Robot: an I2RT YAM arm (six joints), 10 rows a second.
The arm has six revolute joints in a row. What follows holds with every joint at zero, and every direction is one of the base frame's. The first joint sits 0.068 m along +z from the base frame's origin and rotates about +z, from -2.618 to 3.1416 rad. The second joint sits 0.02 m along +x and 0.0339 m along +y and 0.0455 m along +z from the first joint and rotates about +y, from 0 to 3.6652 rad. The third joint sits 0.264 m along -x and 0.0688 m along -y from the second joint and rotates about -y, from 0 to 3.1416 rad. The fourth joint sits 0.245 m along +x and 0.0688 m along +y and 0.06 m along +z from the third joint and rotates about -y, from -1.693 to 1.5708 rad. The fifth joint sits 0.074 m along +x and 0.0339 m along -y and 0.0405 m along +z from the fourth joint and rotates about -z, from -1.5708 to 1.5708 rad. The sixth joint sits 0.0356 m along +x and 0.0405 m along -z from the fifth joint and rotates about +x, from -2.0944 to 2.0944 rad. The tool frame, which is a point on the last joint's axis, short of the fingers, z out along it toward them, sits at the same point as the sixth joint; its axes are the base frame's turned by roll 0, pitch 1.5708 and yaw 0 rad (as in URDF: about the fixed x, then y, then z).
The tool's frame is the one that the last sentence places.
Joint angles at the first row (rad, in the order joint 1, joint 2, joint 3, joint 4, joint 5, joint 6):
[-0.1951, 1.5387, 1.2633, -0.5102, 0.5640, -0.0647]
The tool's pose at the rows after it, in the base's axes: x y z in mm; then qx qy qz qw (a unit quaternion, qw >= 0):
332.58, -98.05, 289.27, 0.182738, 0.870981, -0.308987, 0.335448
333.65, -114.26, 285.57, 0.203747, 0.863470, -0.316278, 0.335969
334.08, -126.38, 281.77, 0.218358, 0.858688, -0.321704, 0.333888
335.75, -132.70, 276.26, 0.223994, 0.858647, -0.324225, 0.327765
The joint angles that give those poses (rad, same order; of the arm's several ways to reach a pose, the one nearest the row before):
[-0.2317, 1.5681, 1.2633, -0.4583, 0.5644, -0.0647]
[-0.2760, 1.5875, 1.2633, -0.4225, 0.5636, -0.0643]
[-0.3084, 1.6043, 1.2632, -0.3988, 0.5633, -0.0643]
[-0.3237, 1.6230, 1.2632, -0.3881, 0.5636, -0.0647]

